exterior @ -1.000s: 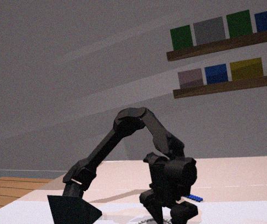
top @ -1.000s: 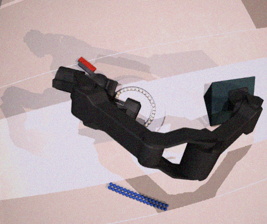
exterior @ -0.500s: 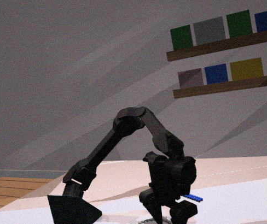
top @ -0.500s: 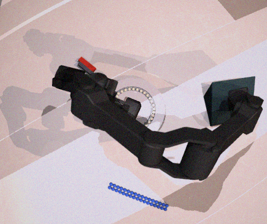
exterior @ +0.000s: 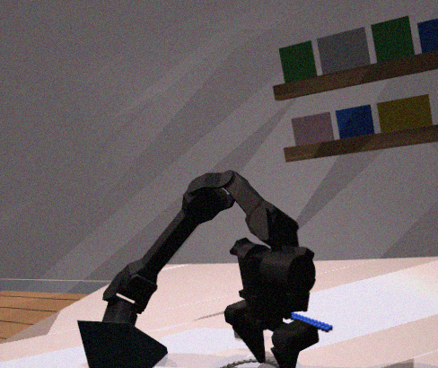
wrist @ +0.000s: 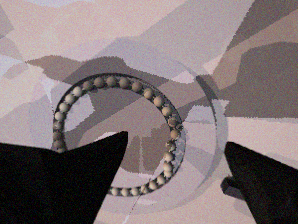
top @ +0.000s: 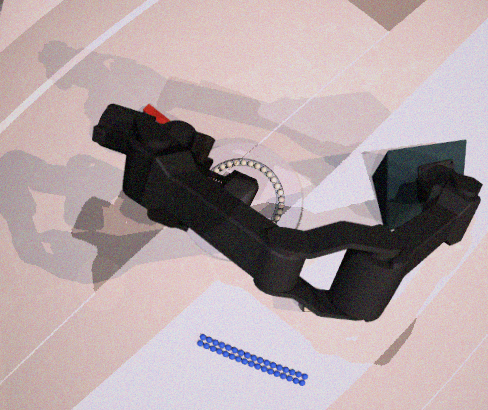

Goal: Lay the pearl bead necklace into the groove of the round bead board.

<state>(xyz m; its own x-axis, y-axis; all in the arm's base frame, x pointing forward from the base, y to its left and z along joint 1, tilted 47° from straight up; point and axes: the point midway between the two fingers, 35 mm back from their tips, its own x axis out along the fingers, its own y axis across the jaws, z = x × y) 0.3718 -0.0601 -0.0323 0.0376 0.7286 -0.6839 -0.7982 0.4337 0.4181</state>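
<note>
My gripper tip is now 6 cm past the round bead board, 1 cm to the right of it and 3 cm above it. From my gripper tip the other things lie so: small beige cube (14 cm behind, 20 cm to the left, 2 cm below); then grey block (5 cm ahead, 15 cm to the right, 4 cm below).
</note>
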